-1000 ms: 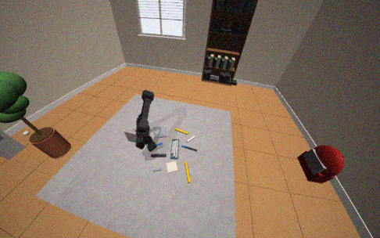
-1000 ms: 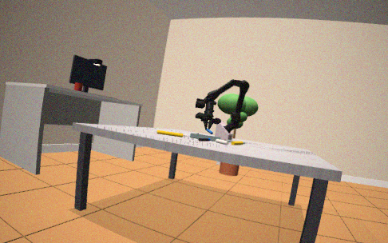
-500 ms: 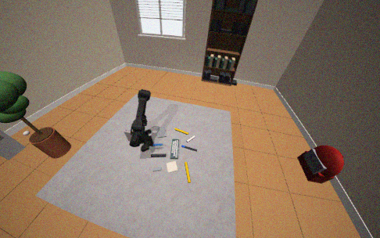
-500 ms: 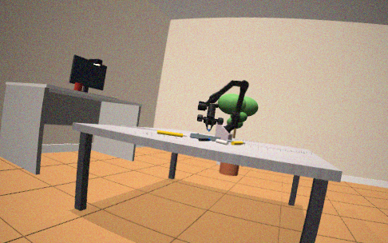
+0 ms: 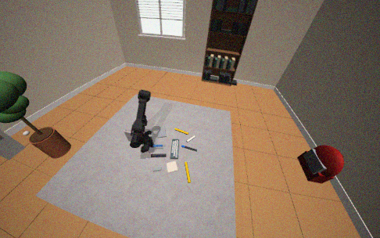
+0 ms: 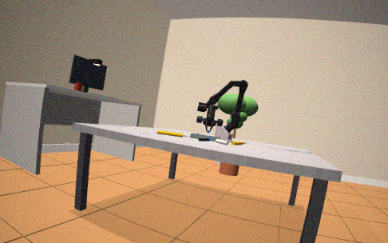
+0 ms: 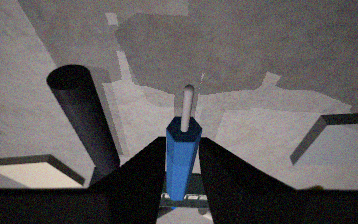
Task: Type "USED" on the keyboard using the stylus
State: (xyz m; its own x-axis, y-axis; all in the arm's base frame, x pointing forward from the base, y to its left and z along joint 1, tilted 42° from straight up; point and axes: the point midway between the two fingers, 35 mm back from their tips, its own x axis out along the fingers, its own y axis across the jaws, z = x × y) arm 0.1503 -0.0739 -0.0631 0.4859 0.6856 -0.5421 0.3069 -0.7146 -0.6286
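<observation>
Now: the black bar 6 cm ahead of my gripper tip, 5 cm to the right of it and 4 cm below it. The rest, counted from my gripper tip: dark pen (27 cm ahead, 8 cm to the left, 4 cm below); blue stylus (right at my gripper tip); white pad (20 cm ahead, 12 cm to the right, 4 cm below).
</observation>
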